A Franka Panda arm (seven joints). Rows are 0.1 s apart.
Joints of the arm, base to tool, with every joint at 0 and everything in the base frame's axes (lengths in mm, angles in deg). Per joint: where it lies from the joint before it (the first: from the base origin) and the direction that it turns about. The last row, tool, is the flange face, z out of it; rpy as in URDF.
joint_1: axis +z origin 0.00 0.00 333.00
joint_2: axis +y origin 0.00 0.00 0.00
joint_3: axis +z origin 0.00 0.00 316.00
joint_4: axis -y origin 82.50 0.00 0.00
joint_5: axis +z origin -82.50 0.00 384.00
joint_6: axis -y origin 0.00 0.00 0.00
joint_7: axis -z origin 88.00 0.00 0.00
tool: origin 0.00 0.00 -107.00 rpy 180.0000 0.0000 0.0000
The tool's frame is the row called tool.
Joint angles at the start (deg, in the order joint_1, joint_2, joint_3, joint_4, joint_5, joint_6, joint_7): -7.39, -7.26, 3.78, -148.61, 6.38, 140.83, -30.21
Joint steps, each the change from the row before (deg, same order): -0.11, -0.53, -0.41, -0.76, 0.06, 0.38, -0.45; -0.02, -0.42, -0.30, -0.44, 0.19, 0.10, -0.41; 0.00, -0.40, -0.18, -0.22, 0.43, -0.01, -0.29; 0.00, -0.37, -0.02, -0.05, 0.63, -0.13, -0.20; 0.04, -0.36, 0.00, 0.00, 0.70, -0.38, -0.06; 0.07, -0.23, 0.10, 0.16, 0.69, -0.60, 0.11; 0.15, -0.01, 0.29, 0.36, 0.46, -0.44, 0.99; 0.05, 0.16, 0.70, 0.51, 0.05, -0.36, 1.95; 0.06, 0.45, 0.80, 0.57, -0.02, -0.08, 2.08; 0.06, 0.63, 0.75, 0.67, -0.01, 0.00, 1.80; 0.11, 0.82, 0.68, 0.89, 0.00, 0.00, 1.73
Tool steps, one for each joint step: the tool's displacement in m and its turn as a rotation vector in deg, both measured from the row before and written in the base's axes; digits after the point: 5 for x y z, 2 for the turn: -0.00399, -0.00375, -0.00060, 0.02, -0.18, -0.14; -0.00249, -0.00223, 0.00030, 0.12, -0.12, -0.07; -0.00127, -0.00125, 0.00147, 0.26, -0.21, -0.23; -0.00037, -0.00011, 0.00221, 0.37, -0.24, -0.30; -0.00049, 0.00044, 0.00209, 0.46, -0.03, -0.41; 0.00009, 0.00146, 0.00189, 0.50, 0.17, -0.42; 0.00164, 0.00331, 0.00188, 0.31, 0.14, -0.86; 0.00272, 0.00550, 0.00176, -0.01, 0.20, -1.20; 0.00344, 0.00626, 0.00041, -0.08, 0.17, -1.19; 0.00402, 0.00597, -0.00015, -0.05, 0.14, -0.97; 0.00519, 0.00597, -0.00010, 0.00, 0.10, -0.93
